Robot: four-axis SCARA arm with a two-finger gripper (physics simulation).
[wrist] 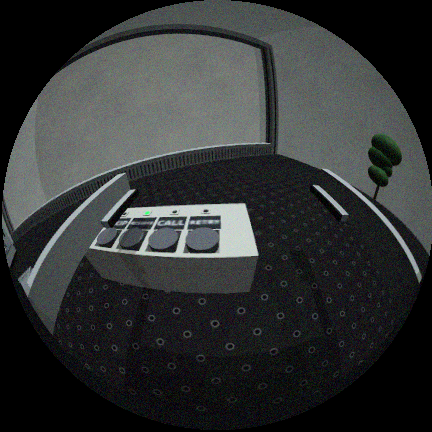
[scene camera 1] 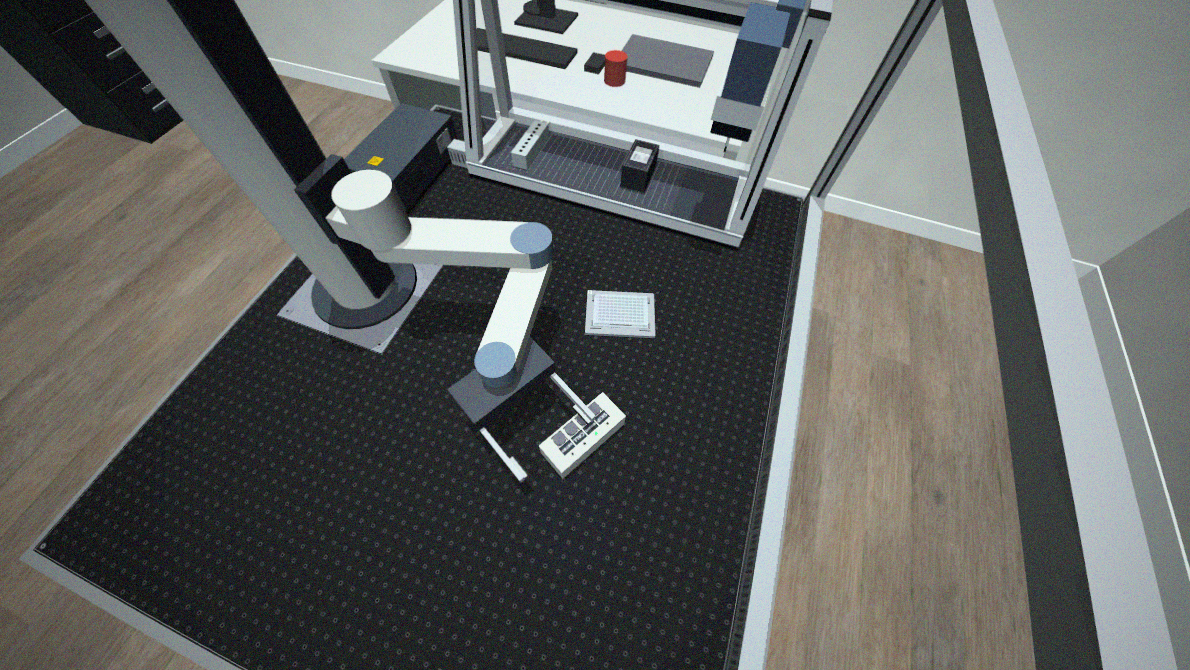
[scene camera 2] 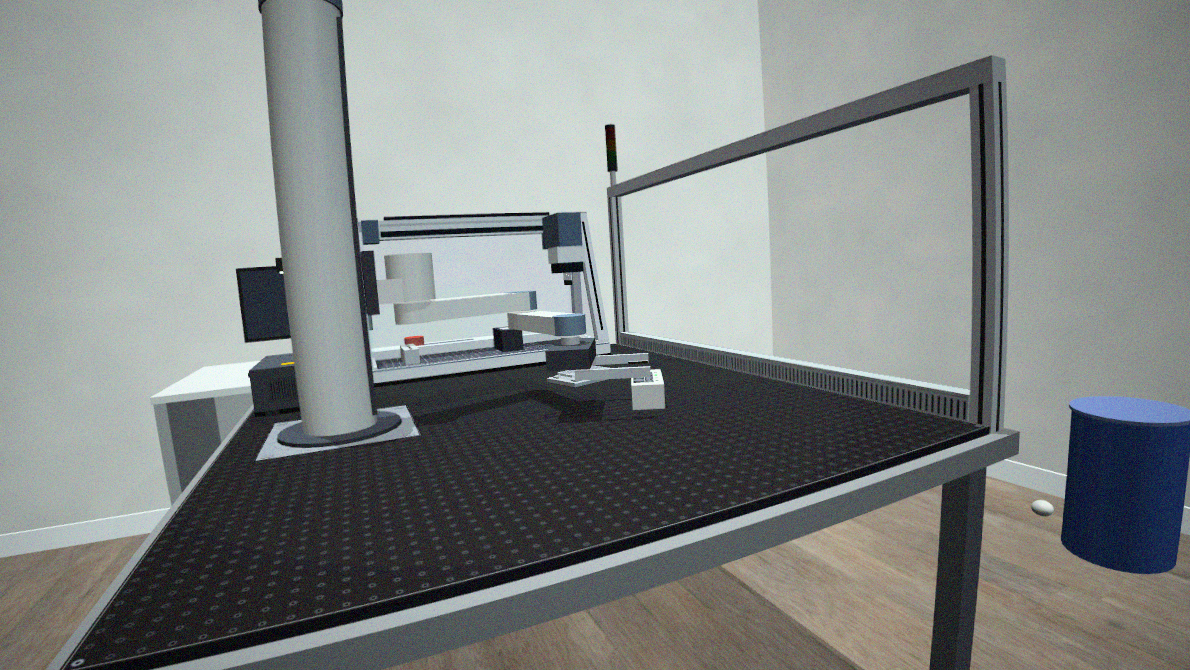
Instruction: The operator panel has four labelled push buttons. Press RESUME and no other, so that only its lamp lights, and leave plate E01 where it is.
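Places are measured from the arm's base along level axes (x ahead, y left, z up), in millimetres.
Pixels of known places: gripper, fingertip midpoint: (wrist: 225, 175) (scene camera 1: 559, 448) (scene camera 2: 649, 364); arm's base, link origin: (scene camera 1: 367, 288) (scene camera 2: 341, 434).
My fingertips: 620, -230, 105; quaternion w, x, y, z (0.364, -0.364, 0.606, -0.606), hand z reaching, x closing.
Observation:
For each thing: its top centre in the pictures, then the offset to it from my fingertips, as dx, dy, dz. "spot": a spot on its surface instead.
- white operator panel, top centre: (wrist: 152, 223) (scene camera 1: 583, 430) (scene camera 2: 646, 375) +24, +58, -37
- green lamp, top centre: (wrist: 146, 212) +50, +62, -39
- second button, top centre: (wrist: 130, 236) +15, +80, -37
- Plate E01, top centre: (scene camera 1: 621, 309) (scene camera 2: 583, 370) +1, +372, -66
- small rack, surface spot: (scene camera 1: 529, 143) spot: -406, +769, +2
- black box, surface spot: (scene camera 1: 639, 166) spot: -81, +758, +26
- dark controller box, surface spot: (scene camera 1: 405, 141) spot: -712, +629, +23
The white operator panel (scene camera 1: 549, 453) (scene camera 2: 647, 396) (wrist: 237, 230) stands on the black table with four dark round buttons. In the wrist view the two right labels read CALL and RETRY; the second from left is blurred, the leftmost partly hidden. A green lamp (wrist: 147, 213) is lit above the second button (wrist: 131, 239) from left; the other lamps look dark. My gripper (scene camera 1: 553, 443) (scene camera 2: 647, 366) (wrist: 225, 175) is open and empty. One finger reaches over the panel's far end, the other is beside its near end; contact is unclear. Plate E01 (scene camera 1: 620, 310) lies flat in its light holder behind the panel.
A gantry frame (scene camera 1: 607, 202) with a small rack (scene camera 1: 529, 143) and a black box (scene camera 1: 639, 166) stands at the back. A dark controller box (scene camera 1: 405, 141) is beside the arm's column (scene camera 1: 274, 166) (scene camera 2: 320, 208). A guard frame (scene camera 2: 986, 249) runs along the table's right side.

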